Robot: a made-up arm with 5 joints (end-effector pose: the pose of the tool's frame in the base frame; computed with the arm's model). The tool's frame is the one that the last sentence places. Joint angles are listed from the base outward.
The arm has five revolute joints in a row. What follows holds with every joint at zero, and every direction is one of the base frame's.
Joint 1 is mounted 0.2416 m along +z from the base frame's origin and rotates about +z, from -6.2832 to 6.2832 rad.
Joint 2 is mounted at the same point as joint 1 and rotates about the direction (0, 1, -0.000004), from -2.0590 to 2.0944 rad.
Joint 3 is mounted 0.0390 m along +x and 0.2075 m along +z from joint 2 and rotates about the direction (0, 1, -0.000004), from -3.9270 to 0.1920 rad.
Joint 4 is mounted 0.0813 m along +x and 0.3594 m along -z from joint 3 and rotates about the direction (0, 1, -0.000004), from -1.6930 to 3.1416 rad.
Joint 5 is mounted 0.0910 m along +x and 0.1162 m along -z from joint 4 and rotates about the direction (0, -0.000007, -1), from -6.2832 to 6.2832 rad.
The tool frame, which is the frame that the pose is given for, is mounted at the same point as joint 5; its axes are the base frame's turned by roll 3.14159, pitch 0.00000 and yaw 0.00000 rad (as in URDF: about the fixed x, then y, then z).
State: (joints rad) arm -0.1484 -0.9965 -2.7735 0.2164 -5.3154
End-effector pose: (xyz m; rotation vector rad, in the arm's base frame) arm -0.5538 0.0828 0.7001 0.4410 -0.2753 -2.2821
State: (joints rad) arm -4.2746 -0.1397 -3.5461 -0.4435 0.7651
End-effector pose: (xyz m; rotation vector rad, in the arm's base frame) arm 0.1666 -0.3559 0.7059 0.8071 0.5783 -0.3374
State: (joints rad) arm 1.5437 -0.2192 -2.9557 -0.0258 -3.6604
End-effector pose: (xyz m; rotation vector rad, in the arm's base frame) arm -0.0054 -0.1979 0.9197 0.0530 -0.0317 1.0246
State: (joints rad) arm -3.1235 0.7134 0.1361 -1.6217 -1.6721
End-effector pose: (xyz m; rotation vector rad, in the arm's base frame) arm -0.0953 -0.0017 0.0548 1.8819 -1.6696 -0.7526
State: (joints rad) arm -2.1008 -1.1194 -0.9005 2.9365 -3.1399
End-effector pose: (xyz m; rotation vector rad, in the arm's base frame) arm -0.0414 -0.0707 0.4536 -2.1527 -1.2312 -1.0609
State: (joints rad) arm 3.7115 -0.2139 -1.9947 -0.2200 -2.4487
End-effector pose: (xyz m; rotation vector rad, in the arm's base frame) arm -0.2034 -0.1303 0.8794 0.8234 -0.0507 -1.7882
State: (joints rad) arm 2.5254 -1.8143 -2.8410 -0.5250 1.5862
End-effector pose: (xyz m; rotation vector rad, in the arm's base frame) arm 0.5198 -0.3681 0.0351 1.8667 0.9473 0.6003
